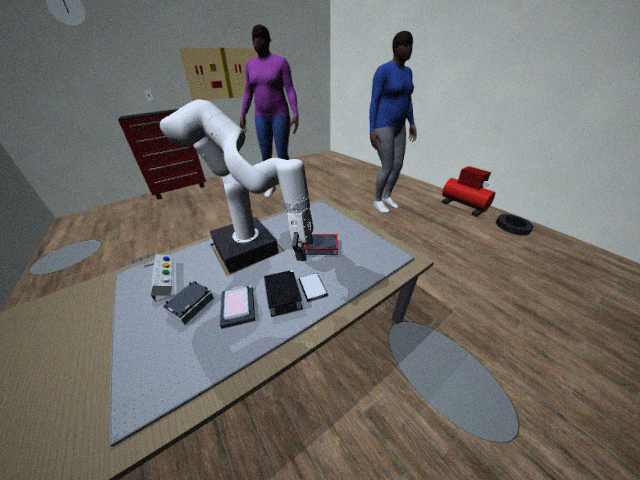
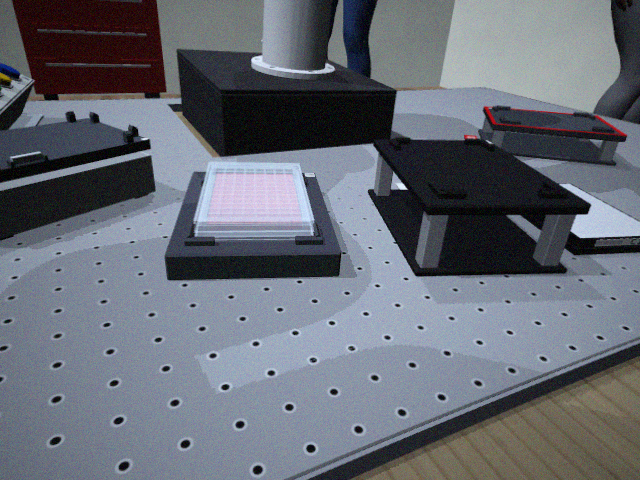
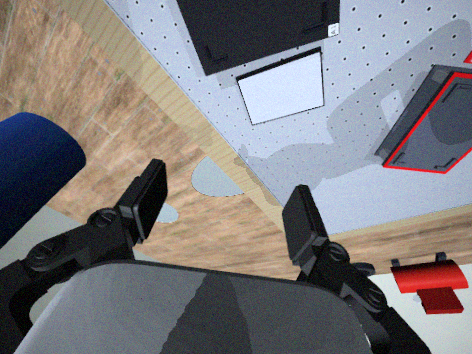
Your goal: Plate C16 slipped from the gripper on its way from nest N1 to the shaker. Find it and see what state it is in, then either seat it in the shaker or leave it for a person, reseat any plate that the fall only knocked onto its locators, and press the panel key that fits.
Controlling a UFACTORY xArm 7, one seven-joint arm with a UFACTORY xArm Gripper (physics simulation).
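Seen in the pictures: gripper, between the fingertips: [image 1: 305, 251] [image 3: 229, 188]; arm's base, origin of its link: [image 1: 246, 235] [image 2: 293, 70].
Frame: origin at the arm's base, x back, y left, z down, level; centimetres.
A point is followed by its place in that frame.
My gripper [image 1: 299, 253] {z -15.6, x -45.7, y 4.2 cm} [image 3: 229, 188] {z -15.6, x -45.7, y 4.2 cm} is open and empty, above the mat beside the red-rimmed stand [image 1: 321, 242] {z 3.8, x -25.2, y 27.9 cm} [image 2: 553, 122] {z 3.8, x -25.7, y 27.9 cm} [image 3: 430, 125] {z 3.8, x -26.6, y 25.4 cm}. A clear plate with pink wells [image 1: 236, 302] {z 4.0, x -32.7, y -19.9 cm} [image 2: 253, 198] {z 4.1, x -34.0, y -20.8 cm} lies upright on a dark nest [image 1: 237, 321] {z 5.9, x -39.3, y -22.8 cm} [image 2: 253, 264] {z 6.6, x -39.3, y -23.1 cm}; its label is unreadable and I cannot tell if it is fully seated. A dark device with corner locators [image 1: 188, 300] {z 2.3, x -21.7, y -34.1 cm} [image 2: 67, 142] {z 2.3, x -20.6, y -32.2 cm} stands to its left, likely the shaker. The button panel [image 1: 163, 281] {z 1.1, x -5.9, y -39.9 cm} has blue, yellow, green and pale keys. No plate shows on the black raised stand [image 1: 282, 289] {z 2.0, x -40.2, y -3.8 cm} [image 2: 480, 173] {z 2.0, x -40.7, y -3.5 cm} [image 3: 265, 30] {z 2.0, x -39.8, y 0.0 cm}.
A flat white-topped block [image 1: 313, 286] {z 6.4, x -43.4, y 8.4 cm} [image 2: 604, 211] {z 6.4, x -44.4, y 10.3 cm} [image 3: 285, 90] {z 6.4, x -41.9, y 8.6 cm} lies beside the black stand. The arm's black base [image 1: 245, 248] {z 0.4, x -9.0, y -4.5 cm} [image 2: 305, 121] {z 4.6, x -11.3, y -3.8 cm} stands behind the nest. A person in purple [image 1: 268, 85] is behind the arm, another in blue [image 1: 393, 95] beyond the table's right side.
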